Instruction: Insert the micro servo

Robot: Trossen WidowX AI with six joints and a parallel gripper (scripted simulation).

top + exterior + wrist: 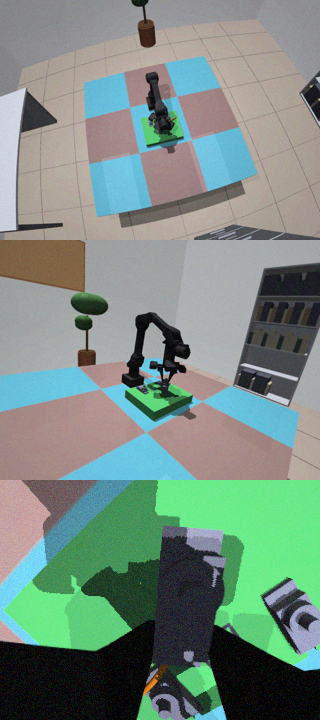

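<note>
Now: gripper tip 10 mm short of the green deck and 100 mm above it.
</note>
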